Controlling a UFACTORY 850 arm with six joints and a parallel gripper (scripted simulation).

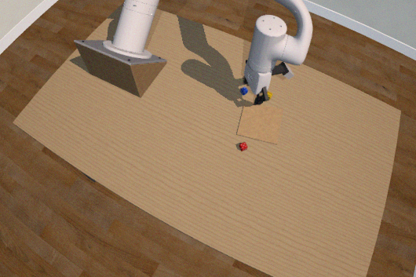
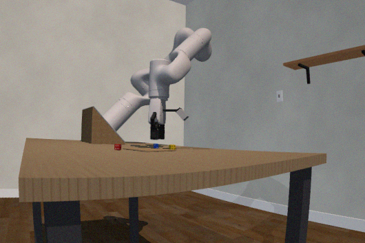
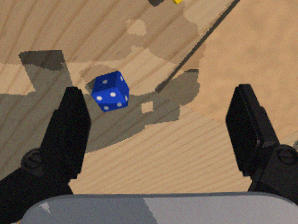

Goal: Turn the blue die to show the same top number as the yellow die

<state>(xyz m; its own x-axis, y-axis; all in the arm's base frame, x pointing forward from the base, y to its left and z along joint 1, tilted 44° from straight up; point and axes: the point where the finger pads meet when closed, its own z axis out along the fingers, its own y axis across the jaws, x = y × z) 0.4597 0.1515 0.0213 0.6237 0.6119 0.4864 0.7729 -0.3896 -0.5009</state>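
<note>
Right now the blue die is 40 mm below my hand, 40 mm behind it and 10 mm to the left of it. From my hand the other things lie so: red die (180 mm to the right, 70 mm ahead, 40 mm below); then tan mat (70 mm ahead, 60 mm to the right, 50 mm below); then yellow die (50 mm ahead, 40 mm to the left, 40 mm below).
</note>
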